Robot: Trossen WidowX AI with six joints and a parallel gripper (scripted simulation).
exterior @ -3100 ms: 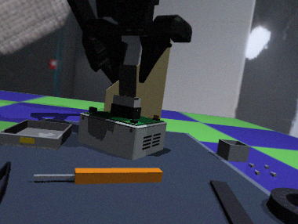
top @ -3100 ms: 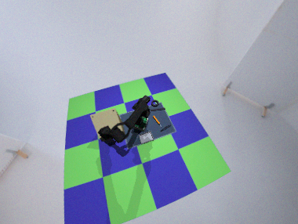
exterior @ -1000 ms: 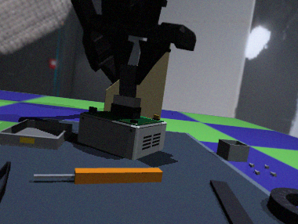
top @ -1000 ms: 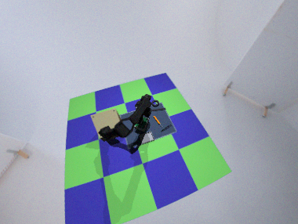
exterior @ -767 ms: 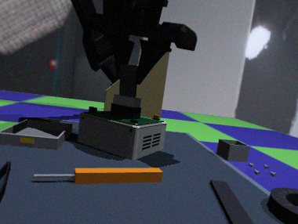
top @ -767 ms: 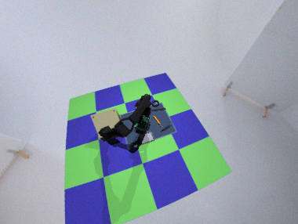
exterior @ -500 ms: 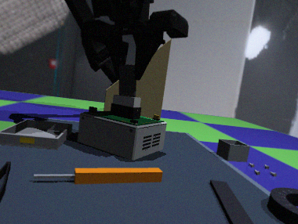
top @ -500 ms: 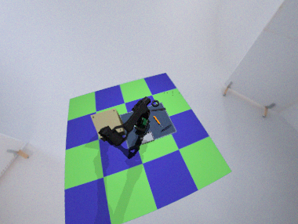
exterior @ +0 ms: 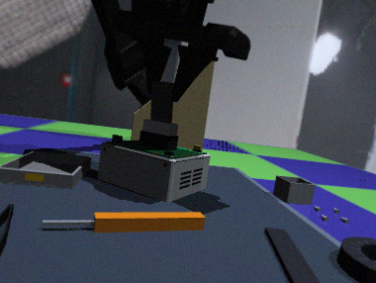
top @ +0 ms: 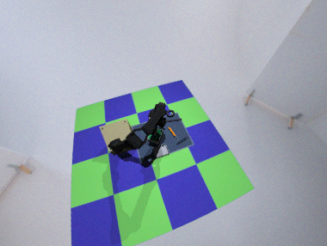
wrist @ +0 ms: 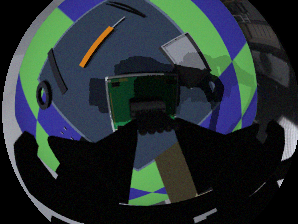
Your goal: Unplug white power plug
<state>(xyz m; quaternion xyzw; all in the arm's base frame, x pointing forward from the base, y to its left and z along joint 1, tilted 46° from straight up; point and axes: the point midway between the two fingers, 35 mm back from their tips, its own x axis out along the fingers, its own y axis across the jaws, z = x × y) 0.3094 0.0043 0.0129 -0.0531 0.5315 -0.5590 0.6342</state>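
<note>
Now: gripper tip 4 cm above the white power plug. Also, from my gripper tip: black bar (22 cm ahead, 9 cm to the left, 12 cm below); dark mat (5 cm ahead, 12 cm below).
</note>
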